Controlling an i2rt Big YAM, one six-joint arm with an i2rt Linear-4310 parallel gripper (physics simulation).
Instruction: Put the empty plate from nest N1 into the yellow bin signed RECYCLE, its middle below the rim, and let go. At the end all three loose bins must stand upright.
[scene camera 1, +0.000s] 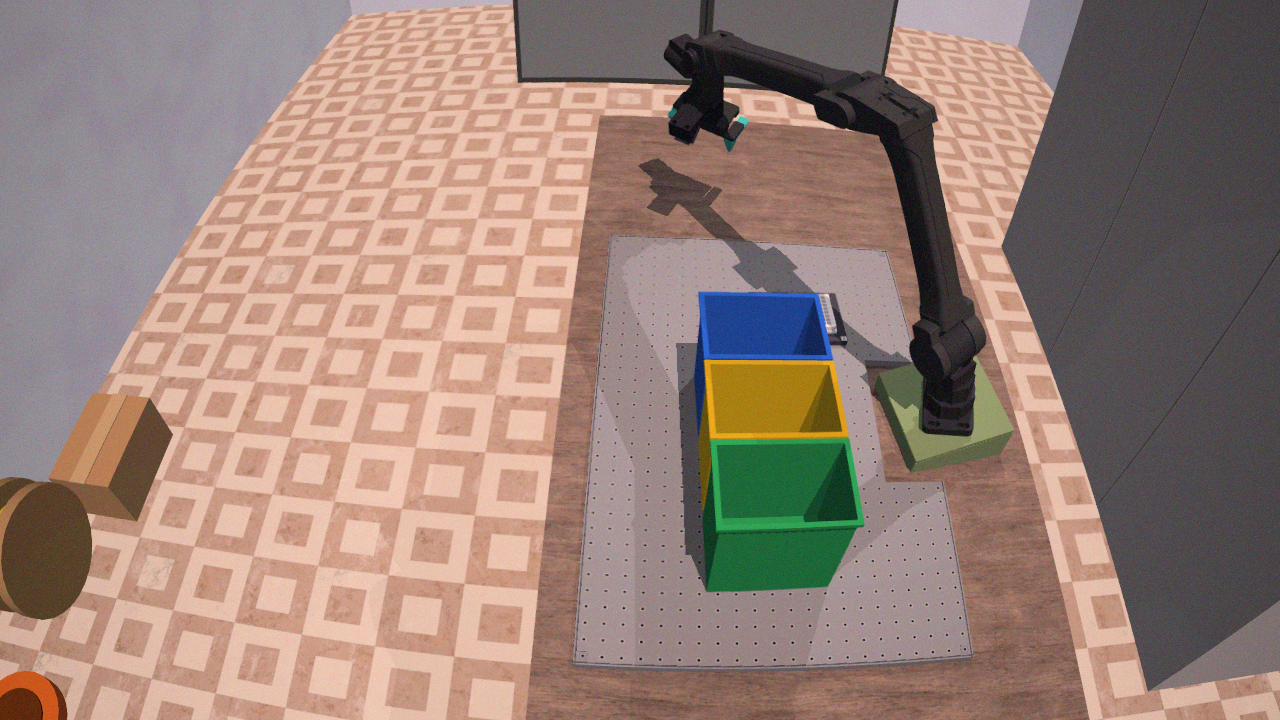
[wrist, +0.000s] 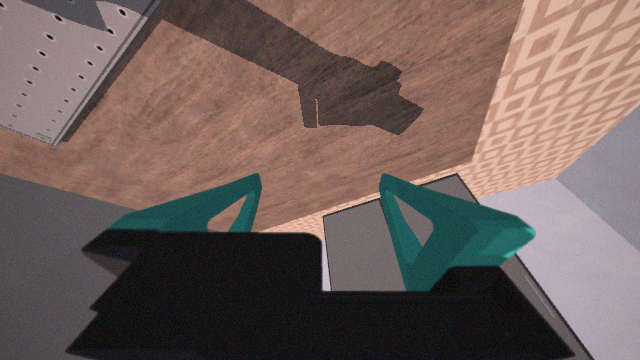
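Pixels of known places: gripper, between the fingertips: (scene camera 1: 708, 140) (wrist: 320, 180); arm's base, origin of its link: (scene camera 1: 947, 404).
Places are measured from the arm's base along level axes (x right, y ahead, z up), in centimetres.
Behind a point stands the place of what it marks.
Note:
The yellow bin (scene camera 1: 771, 389) @(x -12.0, y 29.7, z 9.1 cm) stands upright between the blue bin (scene camera 1: 760, 320) @(x 0.8, y 33.2, z 9.3 cm) and the green bin (scene camera 1: 776, 559) @(x -36.6, y 24.6, z 5.5 cm), which also stand upright, close against it. No plate shows inside the visible part of the yellow bin, and its sign does not show. A small dark frame with a whitish ribbed piece (scene camera 1: 828, 315) @(x 16.2, y 21.8, z -1.2 cm) lies to the right of the blue bin, partly hidden by it. I cannot tell whether this is nest N1 with the plate. My gripper (scene camera 1: 707, 132) @(x 46.4, y 49.4, z 10.8 cm) (wrist: 320, 180) @(x 46.4, y 49.4, z 10.8 cm) is open and empty, high above the far end of the table, well away from the bins.
The perforated grey board (scene camera 1: 760, 640) @(x -44.3, y 23.9, z -3.6 cm) (wrist: 30, 102) @(x 36.4, y 17.8, z -3.7 cm) lies under the bins on the wooden table (scene camera 1: 805, 179) @(x 62.4, y 29.3, z -5.0 cm) (wrist: 210, 115) @(x 45.4, y 34.3, z -5.0 cm). My arm's base stands on a green block (scene camera 1: 904, 420) @(x -3.7, y 7.1, z -1.6 cm) to the right of the bins. Dark cabinets (scene camera 1: 617, 40) (wrist: 355, 245) stand beyond the far table edge.

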